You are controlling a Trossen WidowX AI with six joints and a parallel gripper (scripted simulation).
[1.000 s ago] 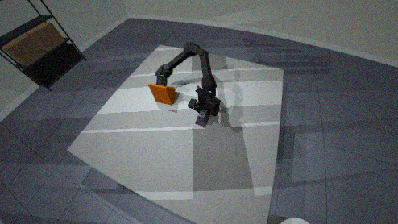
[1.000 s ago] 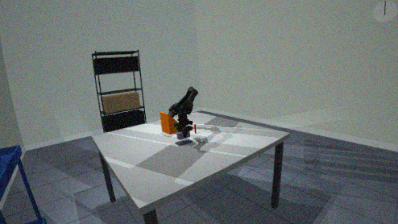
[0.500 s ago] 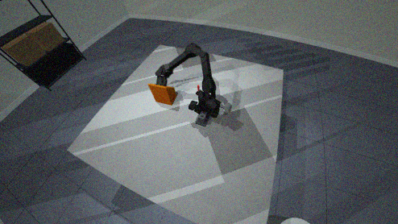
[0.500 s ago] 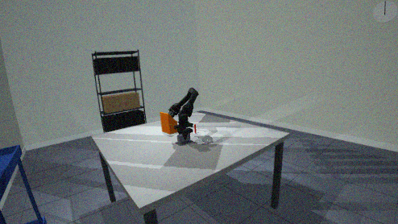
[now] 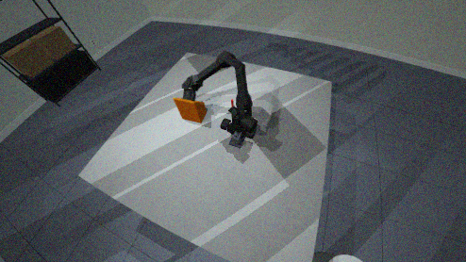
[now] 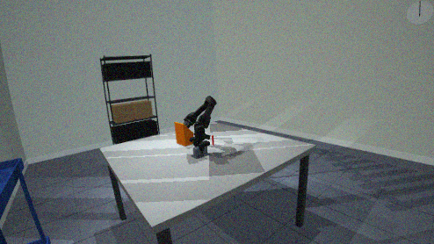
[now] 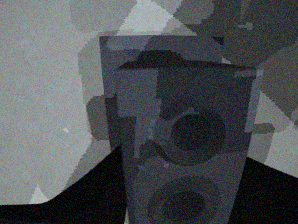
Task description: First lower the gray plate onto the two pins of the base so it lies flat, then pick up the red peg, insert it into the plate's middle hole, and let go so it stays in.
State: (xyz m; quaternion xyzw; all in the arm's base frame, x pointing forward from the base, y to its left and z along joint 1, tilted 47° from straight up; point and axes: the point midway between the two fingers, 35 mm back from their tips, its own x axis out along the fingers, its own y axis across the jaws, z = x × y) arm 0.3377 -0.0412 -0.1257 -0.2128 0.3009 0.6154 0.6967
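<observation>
The base is 10 mm below my gripper tip. The rest, counted from my gripper tip: gray plate 30 mm above; then red peg 90 mm behind, 220 mm to the left, 20 mm above.
</observation>
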